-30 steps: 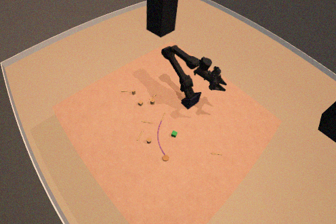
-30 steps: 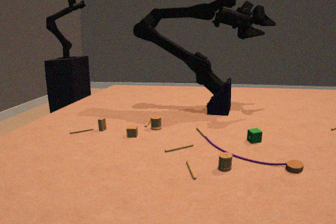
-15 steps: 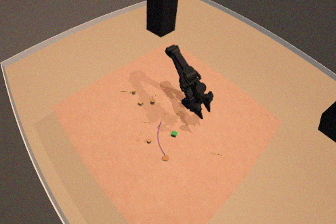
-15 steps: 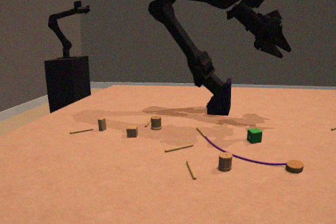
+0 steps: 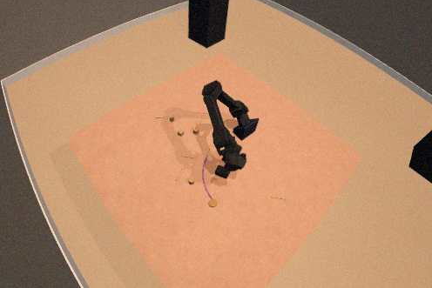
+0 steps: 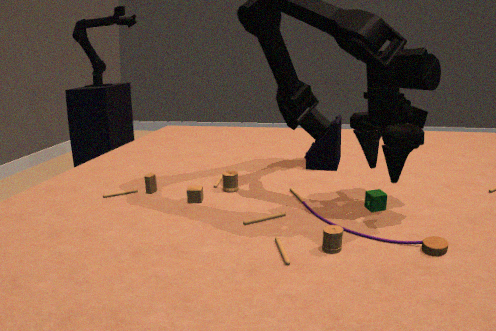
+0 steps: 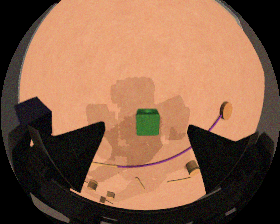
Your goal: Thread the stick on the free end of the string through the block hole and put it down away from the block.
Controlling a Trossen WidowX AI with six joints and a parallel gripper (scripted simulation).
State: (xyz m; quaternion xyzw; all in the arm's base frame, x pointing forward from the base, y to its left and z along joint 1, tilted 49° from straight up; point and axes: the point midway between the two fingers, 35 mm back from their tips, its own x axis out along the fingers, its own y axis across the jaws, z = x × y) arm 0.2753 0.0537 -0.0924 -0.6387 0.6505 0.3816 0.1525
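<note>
Right now the green block is 1 cm ahead of my gripper tip, 1 cm to the right of it and 5 cm below it. Round my gripper tip: round wooden button 17 cm ahead, 6 cm to the left, 6 cm below; then wooden cylinder 16 cm ahead, 9 cm to the right, 5 cm below; then wooden cube 1 cm behind, 35 cm to the right, 5 cm below.
</note>
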